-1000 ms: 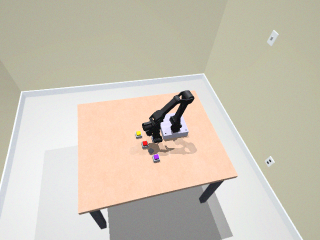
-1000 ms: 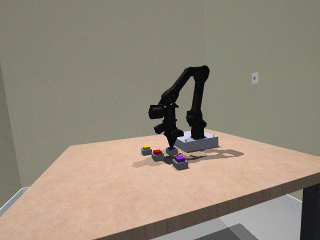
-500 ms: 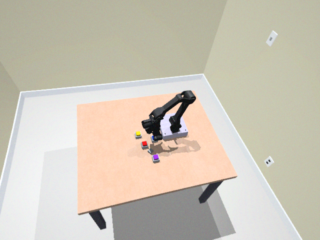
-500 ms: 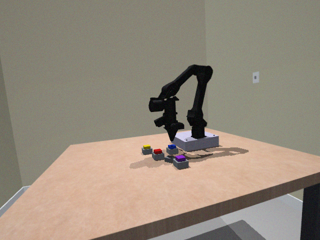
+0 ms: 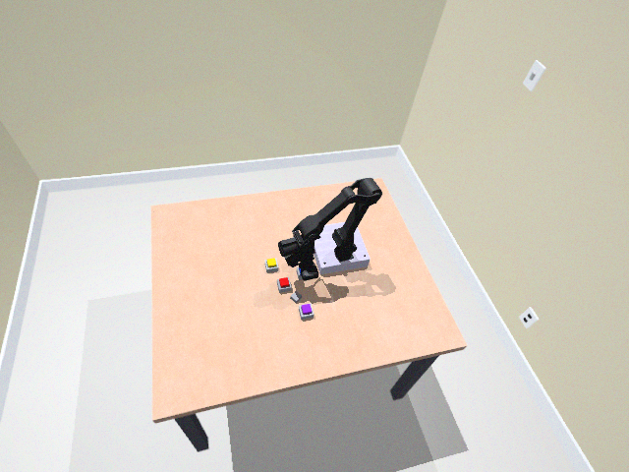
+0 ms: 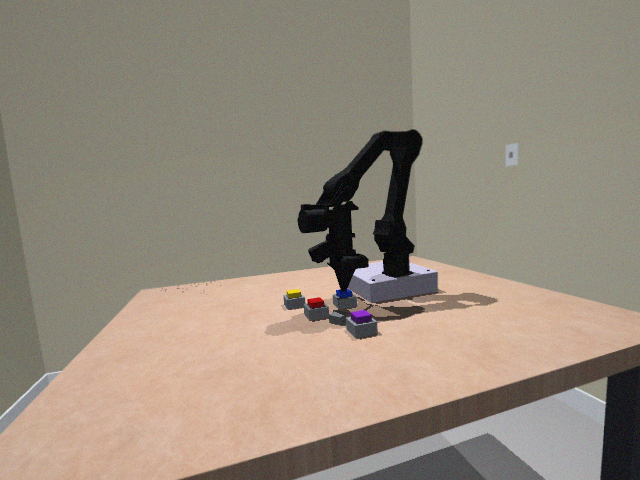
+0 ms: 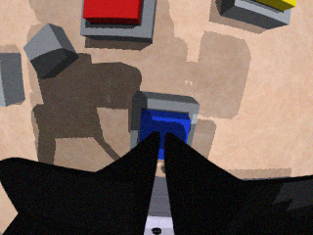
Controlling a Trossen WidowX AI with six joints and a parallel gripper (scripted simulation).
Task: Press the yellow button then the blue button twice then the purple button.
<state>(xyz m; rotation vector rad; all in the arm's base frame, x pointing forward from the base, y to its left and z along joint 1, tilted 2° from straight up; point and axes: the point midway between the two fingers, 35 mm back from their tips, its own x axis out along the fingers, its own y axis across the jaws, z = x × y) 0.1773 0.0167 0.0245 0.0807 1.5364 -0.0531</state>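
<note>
The blue button lies 1 cm below my gripper tip. Also, from my gripper tip: small grey block (9 cm to the left, 6 cm ahead, 3 cm below); then yellow button (11 cm ahead, 7 cm to the right, 1 cm below); then red button (9 cm ahead, 3 cm to the left, 1 cm below).
</note>
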